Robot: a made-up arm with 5 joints.
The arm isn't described. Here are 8 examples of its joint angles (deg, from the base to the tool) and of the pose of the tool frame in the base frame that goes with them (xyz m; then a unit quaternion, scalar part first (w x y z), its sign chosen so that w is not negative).
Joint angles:
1: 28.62 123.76 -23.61 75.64 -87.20
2: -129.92 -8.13 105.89 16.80 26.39
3: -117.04 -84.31 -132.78 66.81 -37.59
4: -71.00 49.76 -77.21 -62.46 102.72
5: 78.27 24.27 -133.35 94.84 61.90
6: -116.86 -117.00 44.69 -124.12 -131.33
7: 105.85 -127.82 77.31 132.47 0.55
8: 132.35 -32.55 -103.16 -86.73 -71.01
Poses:
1: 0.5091 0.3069 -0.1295 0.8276 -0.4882 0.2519 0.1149
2: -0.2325 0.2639 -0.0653 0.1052 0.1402 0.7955 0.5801
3: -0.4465 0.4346 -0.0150 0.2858 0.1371 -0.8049 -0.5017
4: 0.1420 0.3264 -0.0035 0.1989 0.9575 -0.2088 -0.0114
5: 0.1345 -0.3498 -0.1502 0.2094 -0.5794 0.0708 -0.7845
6: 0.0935 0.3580 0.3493 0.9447 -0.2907 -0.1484 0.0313
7: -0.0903 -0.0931 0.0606 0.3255 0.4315 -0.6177 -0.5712
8: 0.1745 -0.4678 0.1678 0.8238 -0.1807 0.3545 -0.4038
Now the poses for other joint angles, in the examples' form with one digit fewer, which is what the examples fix.
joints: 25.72 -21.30 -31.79 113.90 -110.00
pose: 0.722 0.226 0.022 0.098 0.781 0.409 0.462
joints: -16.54 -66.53 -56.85 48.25 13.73
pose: 0.198 0.326 0.050 0.706 -0.023 -0.540 -0.458
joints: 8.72 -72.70 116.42 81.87 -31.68
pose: 0.270 -0.230 0.058 0.675 0.722 -0.028 -0.150
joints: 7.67 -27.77 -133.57 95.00 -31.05
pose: 0.558 0.127 -0.249 0.119 0.676 0.677 0.265
